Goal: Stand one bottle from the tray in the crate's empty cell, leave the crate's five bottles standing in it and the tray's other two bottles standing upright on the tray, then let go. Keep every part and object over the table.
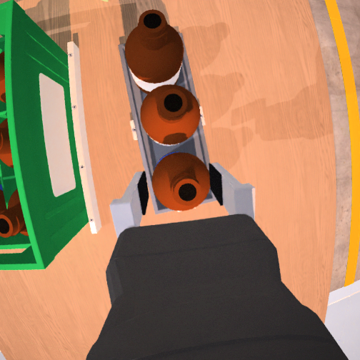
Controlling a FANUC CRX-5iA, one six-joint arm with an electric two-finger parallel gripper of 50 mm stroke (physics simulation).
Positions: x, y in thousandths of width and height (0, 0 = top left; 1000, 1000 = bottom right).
Observation:
I see my gripper (496, 499), a brown bottle (501, 504) and a pale strip (229, 421).

